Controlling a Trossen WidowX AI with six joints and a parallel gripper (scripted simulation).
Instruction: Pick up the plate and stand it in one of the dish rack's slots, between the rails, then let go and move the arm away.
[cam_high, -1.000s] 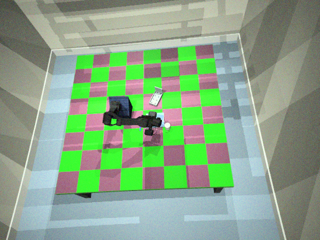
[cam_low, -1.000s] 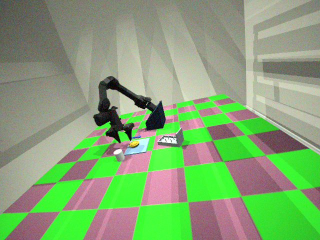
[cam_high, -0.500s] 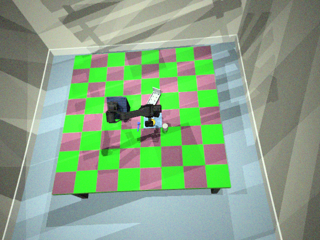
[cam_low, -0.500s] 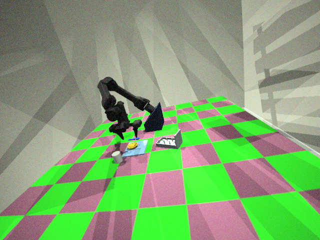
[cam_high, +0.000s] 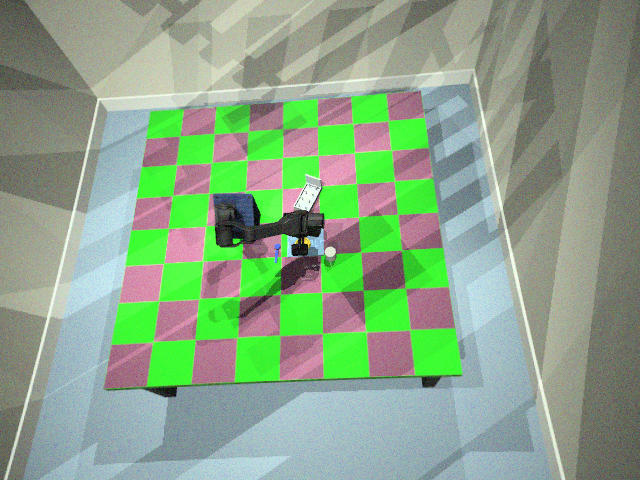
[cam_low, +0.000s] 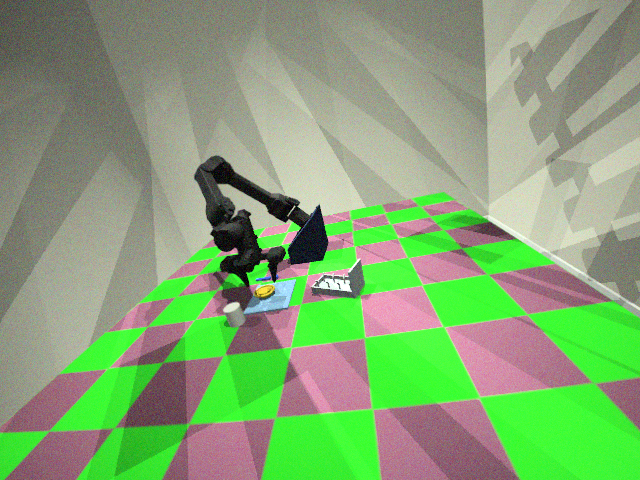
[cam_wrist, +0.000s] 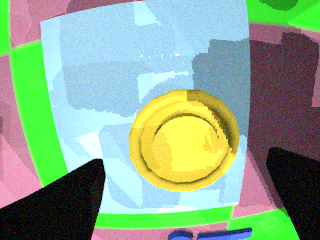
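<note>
The yellow plate is 3 cm below my gripper tip. From my gripper tip the other things lie so: light blue mat (2 cm to the left, 4 cm below); blue spoon (11 cm behind, 3 cm to the right, 4 cm below); white cup (11 cm ahead, 4 cm to the right, 2 cm below).
</note>
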